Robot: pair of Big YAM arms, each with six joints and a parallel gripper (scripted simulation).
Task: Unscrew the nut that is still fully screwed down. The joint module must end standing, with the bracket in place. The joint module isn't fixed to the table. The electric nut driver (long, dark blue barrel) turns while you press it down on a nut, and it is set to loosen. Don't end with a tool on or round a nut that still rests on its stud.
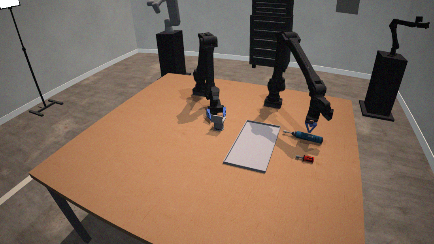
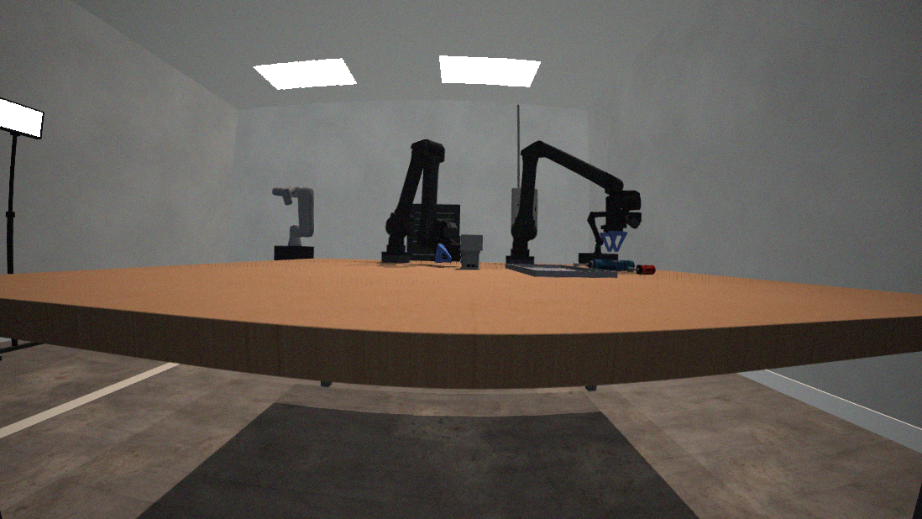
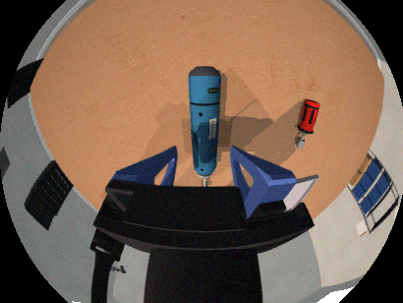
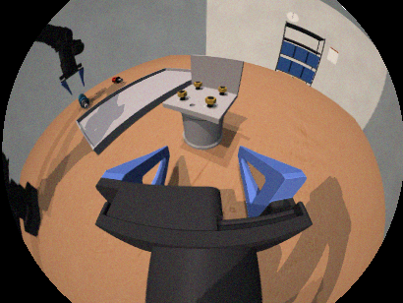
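Now: the grey bracket 5 cm ahead of my right hand, 3 cm to the left of it and 4 cm above it. Round my right hand: flat grey tray 13 cm ahead, 28 cm to the left, 2 cm below; joint module 5 cm ahead, 3 cm to the left; red-handled tool 18 cm ahead, 57 cm to the left, 1 cm below.
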